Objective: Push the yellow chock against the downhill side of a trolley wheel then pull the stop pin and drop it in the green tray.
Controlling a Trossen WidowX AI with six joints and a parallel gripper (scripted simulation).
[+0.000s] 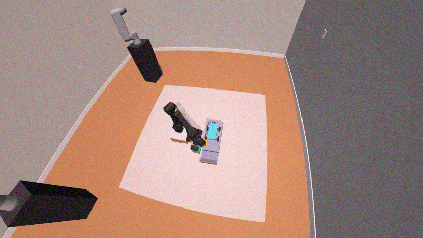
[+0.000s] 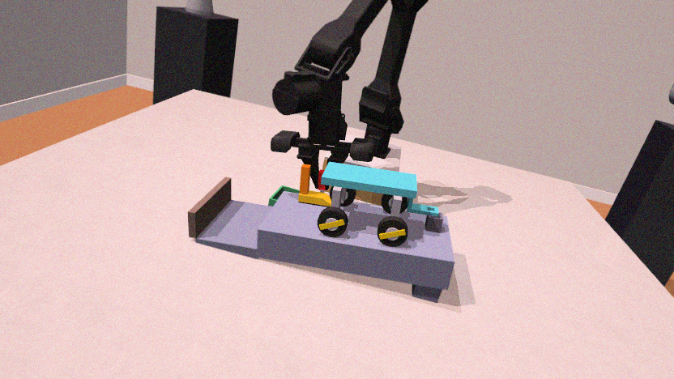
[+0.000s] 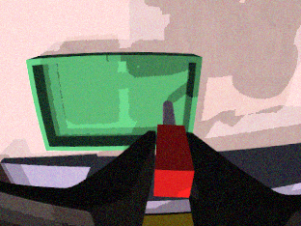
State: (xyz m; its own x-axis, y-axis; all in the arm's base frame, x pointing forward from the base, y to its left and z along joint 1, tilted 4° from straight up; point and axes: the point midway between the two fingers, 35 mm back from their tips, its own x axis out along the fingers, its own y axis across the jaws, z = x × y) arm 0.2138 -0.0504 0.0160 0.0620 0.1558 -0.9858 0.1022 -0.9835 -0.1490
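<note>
My gripper tip is 6 cm above the green tray and 3 cm to the left of it. The rest, counted from my gripper tip: red-headed stop pin: 1 cm below; then lilac ramp: 11 cm ahead, 10 cm to the left, 1 cm below; then yellow chock: 7 cm ahead, 2 cm above, 1 cm to the left.
</note>
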